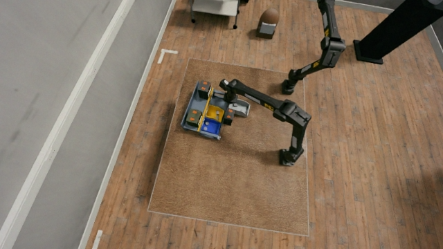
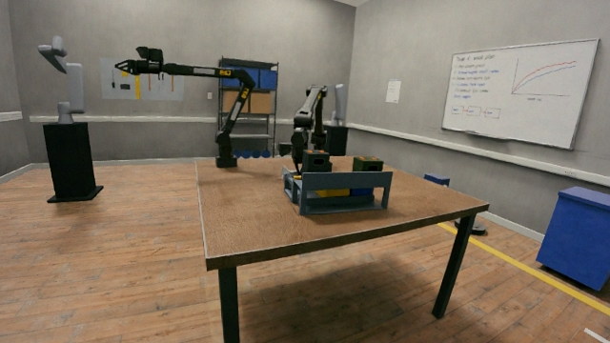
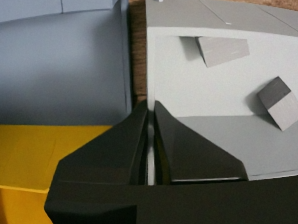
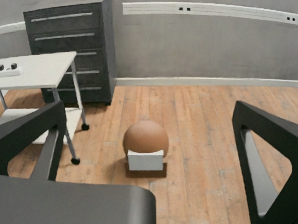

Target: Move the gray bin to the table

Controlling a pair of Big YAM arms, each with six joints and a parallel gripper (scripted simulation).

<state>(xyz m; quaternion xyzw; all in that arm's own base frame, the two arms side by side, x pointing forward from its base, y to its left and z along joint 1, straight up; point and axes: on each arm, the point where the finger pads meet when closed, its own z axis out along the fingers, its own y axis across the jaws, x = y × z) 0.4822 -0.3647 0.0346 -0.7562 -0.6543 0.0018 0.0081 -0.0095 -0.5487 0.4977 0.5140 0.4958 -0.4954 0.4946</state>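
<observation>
My left hand is 80 mm past the gray open bin, 10 mm to the right of it and 30 mm above it. Also, from my left hand: blue-gray shelf (150 mm ahead, 100 mm to the left, 10 mm below); yellow bin (120 mm ahead, 100 mm to the left, 30 mm below); blue bin (140 mm ahead, 210 mm to the left, 30 mm below).
</observation>
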